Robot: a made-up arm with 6 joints.
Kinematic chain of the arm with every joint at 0, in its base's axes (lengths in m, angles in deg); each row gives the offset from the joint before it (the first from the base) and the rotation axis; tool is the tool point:
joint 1: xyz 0 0 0.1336 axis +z
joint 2: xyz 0 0.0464 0 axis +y
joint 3: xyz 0 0 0.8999 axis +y
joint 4: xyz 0 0 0.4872 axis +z
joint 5: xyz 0 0 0 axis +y
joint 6: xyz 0 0 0.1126 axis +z
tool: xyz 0 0 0
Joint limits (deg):
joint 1: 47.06..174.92
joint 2: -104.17..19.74
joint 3: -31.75..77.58
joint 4: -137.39..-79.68
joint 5: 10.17..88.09
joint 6: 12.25..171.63
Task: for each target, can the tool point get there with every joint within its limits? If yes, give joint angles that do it. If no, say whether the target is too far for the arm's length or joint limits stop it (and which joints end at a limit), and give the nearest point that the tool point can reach.
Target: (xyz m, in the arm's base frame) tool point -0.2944 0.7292 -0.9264
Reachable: no: joint limits stop it (at a limit: joint 1, joint 2, joint 3, joint 4, joint 5) | nearest point 1.1527 -0.0726 -0.4970 | short by 1.709 m
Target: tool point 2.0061 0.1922 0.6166
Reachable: no: too far | nearest point 1.4355 -0.1135 0.4846 | short by 0.661 m
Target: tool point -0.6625 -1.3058 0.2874
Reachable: yes | joints 62.19 -83.24 0.64 -110.51 41.28 127.70
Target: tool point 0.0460 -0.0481 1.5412
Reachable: yes | joints 111.64 -15.18 37.01 -118.63 46.23 151.41
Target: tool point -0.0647 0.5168 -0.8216
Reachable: no: joint limits stop it (at a limit: joint 1, joint 2, joint 3, joint 4, joint 5) | nearest point 1.1527 -0.0726 -0.4970 | short by 1.391 m
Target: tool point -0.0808 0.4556 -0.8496
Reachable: no: joint limits stop it (at a limit: joint 1, joint 2, joint 3, joint 4, joint 5) | nearest point 1.1527 -0.0726 -0.4970 | short by 1.387 m
